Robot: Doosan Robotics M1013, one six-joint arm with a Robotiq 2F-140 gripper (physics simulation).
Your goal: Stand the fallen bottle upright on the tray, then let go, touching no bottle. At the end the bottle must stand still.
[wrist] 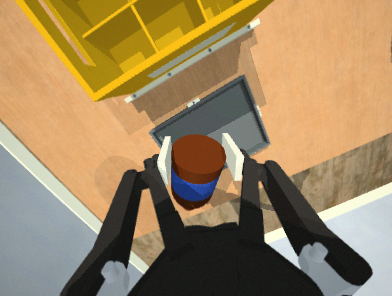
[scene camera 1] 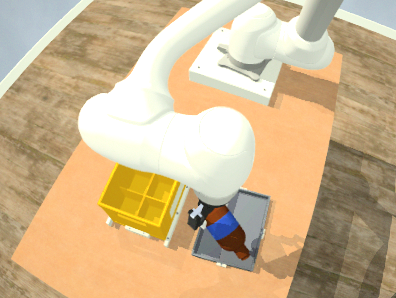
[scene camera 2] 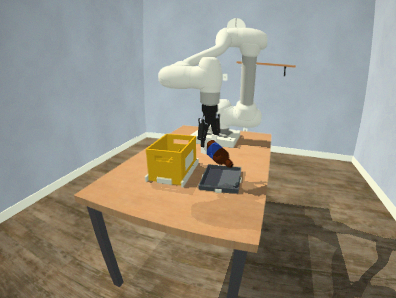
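Where they show: gripper, fingertip midpoint: (wrist: 197,144) (scene camera 1: 211,213) (scene camera 2: 208,150); arm's base at its link origin: (scene camera 1: 245,61) (scene camera 2: 219,133).
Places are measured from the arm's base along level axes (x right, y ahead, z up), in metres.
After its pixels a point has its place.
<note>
The brown bottle with a blue label (scene camera 1: 223,227) @[x -0.243, y 0.698, z 0.156 m] (scene camera 2: 217,151) @[x -0.259, y 0.720, z 0.139 m] (wrist: 194,187) @[x -0.232, y 0.688, z 0.161 m] is held in the air above the grey tray (scene camera 1: 260,225) @[x -0.333, y 0.583, z -0.047 m] (scene camera 2: 220,190) @[x -0.294, y 0.752, z -0.039 m] (wrist: 210,117) @[x -0.205, y 0.619, z -0.047 m]. It is tilted, with its neck lower than its base and pointing toward the front right in the first scene view. My gripper (scene camera 2: 207,145) @[x -0.196, y 0.669, z 0.115 m] (wrist: 197,144) @[x -0.196, y 0.669, z 0.115 m] is shut on the bottle near its base end. In the wrist view the white finger pads stand on both sides of the bottle and its base faces the camera; the neck is hidden there. In the first scene view the arm hides part of the gripper.
A yellow crate (scene camera 1: 134,221) @[x -0.016, y 0.784, z 0.067 m] (scene camera 2: 171,170) @[x -0.047, y 0.779, z 0.024 m] (wrist: 120,92) @[x -0.095, y 0.757, z 0.065 m] with compartments stands beside the tray, on the left in the scene views. A pale rail runs along its foot, between crate and tray. The arm's white base plate (scene camera 1: 230,89) @[x -0.006, y 0.153, z -0.027 m] stands at the table's back.
</note>
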